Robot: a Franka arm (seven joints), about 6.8 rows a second.
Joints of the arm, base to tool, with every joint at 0 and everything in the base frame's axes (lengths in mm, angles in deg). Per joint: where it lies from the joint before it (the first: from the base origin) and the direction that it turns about. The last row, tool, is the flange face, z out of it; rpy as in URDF.
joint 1: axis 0 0 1 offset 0 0 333
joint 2: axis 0 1 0 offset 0 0 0
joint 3: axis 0 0 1 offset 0 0 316
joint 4: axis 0 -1 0 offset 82.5 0 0
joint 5: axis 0 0 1 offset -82.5 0 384
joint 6: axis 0 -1 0 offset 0 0 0
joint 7: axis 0 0 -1 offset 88 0 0
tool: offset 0 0 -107 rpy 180 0 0
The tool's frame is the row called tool.
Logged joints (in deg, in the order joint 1, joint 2, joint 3, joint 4, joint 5, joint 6, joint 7), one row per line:
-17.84, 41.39, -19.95, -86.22, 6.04, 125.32, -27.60
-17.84, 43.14, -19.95, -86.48, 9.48, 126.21, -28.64
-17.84, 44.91, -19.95, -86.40, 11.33, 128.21, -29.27
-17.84, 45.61, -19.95, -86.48, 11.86, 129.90, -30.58
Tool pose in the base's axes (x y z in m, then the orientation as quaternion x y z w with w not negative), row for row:
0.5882, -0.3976, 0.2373, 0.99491, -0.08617, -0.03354, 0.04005
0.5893, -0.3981, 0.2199, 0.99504, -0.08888, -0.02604, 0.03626
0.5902, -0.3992, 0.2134, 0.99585, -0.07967, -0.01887, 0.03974
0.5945, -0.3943, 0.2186, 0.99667, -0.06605, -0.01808, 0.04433
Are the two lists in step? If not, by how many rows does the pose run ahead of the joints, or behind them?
The pose runs 1 row ahead of the joints: the pose in row i belongs to the joints in row i + 1.
